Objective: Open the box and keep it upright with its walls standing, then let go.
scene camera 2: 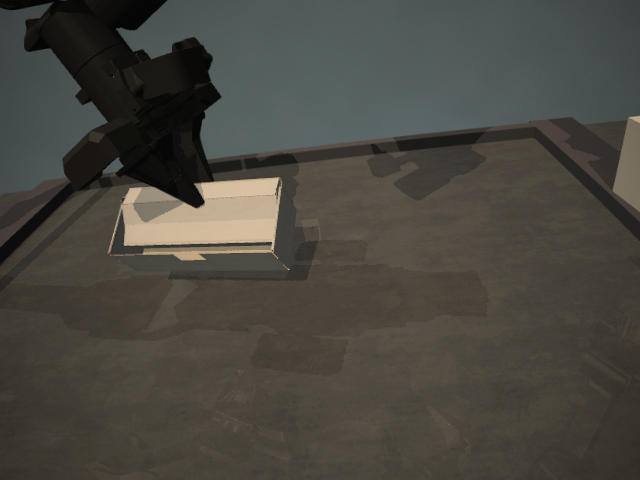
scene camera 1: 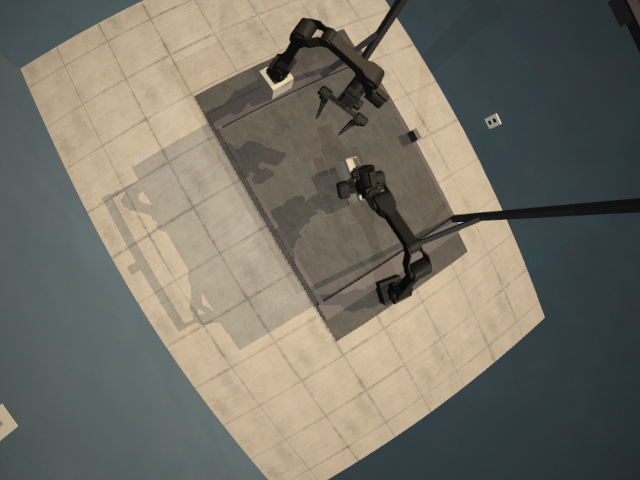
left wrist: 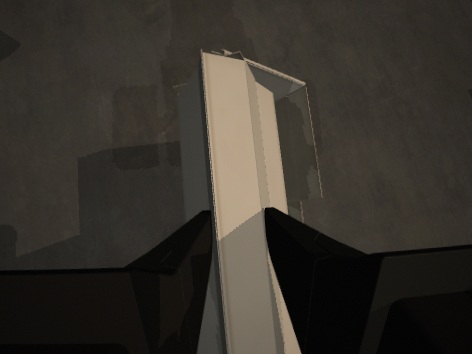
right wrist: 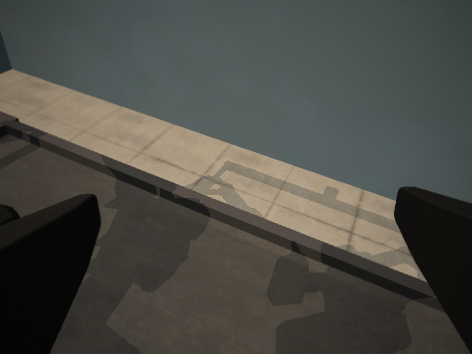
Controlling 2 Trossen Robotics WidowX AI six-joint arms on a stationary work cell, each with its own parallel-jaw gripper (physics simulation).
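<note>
The white box (scene camera 1: 352, 164) (scene camera 2: 201, 230) (left wrist: 235, 150) is near the middle of the table in scene camera 1 and at the left in scene camera 2. Its long lid panel slopes across the top, with a gap along the near long wall and a small tab there. Whether its underside touches the table is unclear. My left gripper (scene camera 1: 356, 188) (scene camera 2: 205, 192) (left wrist: 238, 218) is shut on the box, one finger on each side of its narrow top strip. My right gripper (scene camera 1: 328, 126) (right wrist: 249, 205) is open and empty, above the box in scene camera 1 and apart from it.
The dark table has a raised rim (scene camera 1: 263, 219) (scene camera 2: 330, 152) (right wrist: 225, 220). A white block (scene camera 1: 279, 86) (scene camera 2: 628, 165) is under the right arm's base. A small dark block (scene camera 1: 412, 135) sits at the table's right edge in scene camera 1. Dark frame bars (scene camera 1: 537, 210) cross nearby.
</note>
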